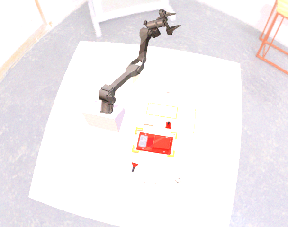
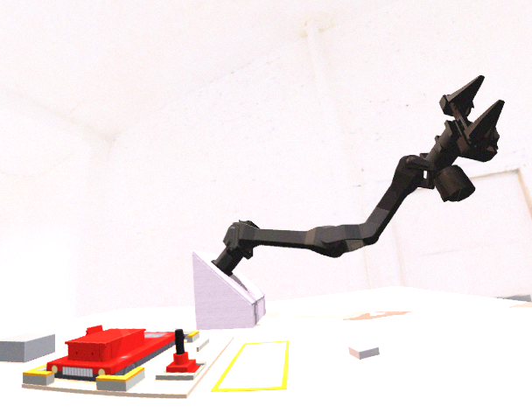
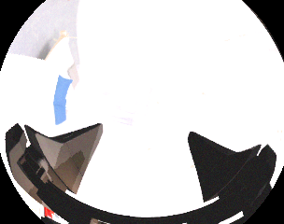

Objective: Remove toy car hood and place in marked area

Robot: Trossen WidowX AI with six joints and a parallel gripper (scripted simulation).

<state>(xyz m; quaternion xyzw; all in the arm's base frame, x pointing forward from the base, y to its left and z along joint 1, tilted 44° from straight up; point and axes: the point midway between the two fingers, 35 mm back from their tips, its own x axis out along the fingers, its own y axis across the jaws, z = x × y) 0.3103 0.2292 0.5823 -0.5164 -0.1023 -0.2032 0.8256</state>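
Now: gripper tip 680 mm to the left of the hood, 350 mm above it and 40 mm past it.
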